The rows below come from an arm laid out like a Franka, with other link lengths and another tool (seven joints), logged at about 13 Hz.
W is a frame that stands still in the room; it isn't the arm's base.
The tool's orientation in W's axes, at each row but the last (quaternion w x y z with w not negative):
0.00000, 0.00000, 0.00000, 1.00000
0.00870, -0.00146, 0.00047, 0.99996
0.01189, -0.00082, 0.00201, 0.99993
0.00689, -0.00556, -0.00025, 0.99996
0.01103, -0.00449, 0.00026, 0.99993
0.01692, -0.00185, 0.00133, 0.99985
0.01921, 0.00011, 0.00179, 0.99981
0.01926, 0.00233, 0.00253, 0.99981
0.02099, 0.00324, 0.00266, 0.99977
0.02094, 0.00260, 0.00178, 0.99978
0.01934, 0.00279, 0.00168, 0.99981
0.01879, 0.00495, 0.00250, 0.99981
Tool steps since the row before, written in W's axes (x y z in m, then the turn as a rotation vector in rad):
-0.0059, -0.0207, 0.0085, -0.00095, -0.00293, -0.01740
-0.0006, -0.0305, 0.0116, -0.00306, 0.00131, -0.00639
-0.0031, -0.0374, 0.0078, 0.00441, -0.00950, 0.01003
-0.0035, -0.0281, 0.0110, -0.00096, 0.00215, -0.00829
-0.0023, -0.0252, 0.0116, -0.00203, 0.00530, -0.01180
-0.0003, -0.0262, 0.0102, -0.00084, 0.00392, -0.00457
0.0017, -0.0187, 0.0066, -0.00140, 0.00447, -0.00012
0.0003, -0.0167, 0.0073, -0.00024, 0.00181, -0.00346
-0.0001, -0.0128, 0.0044, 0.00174, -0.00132, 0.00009
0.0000, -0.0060, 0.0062, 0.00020, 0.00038, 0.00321
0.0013, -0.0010, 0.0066, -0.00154, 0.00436, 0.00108
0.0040, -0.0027, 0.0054, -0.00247, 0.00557, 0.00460
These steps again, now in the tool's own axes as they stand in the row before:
0.0059, 0.0207, 0.0085, 0.00095, 0.00293, -0.01740
0.0000, 0.0305, 0.0116, 0.00310, -0.00126, -0.00638
0.0022, 0.0375, 0.0077, -0.00465, 0.00943, 0.00998
0.0030, 0.0281, 0.0111, 0.00108, -0.00213, -0.00828
0.0016, 0.0252, 0.0116, 0.00225, -0.00526, -0.01178
-0.0006, 0.0262, 0.0101, 0.00099, -0.00390, -0.00456
-0.0024, 0.0186, 0.0065, 0.00157, -0.00441, -0.00010
-0.0009, 0.0167, 0.0072, 0.00029, -0.00182, -0.00345
-0.0004, 0.0128, 0.0043, -0.00179, 0.00125, 0.00009
-0.0002, 0.0060, 0.0062, -0.00017, -0.00038, 0.00321
-0.0013, 0.0010, 0.0066, 0.00171, -0.00429, 0.00109
-0.0040, 0.0026, 0.0054, 0.00272, -0.00545, 0.00460

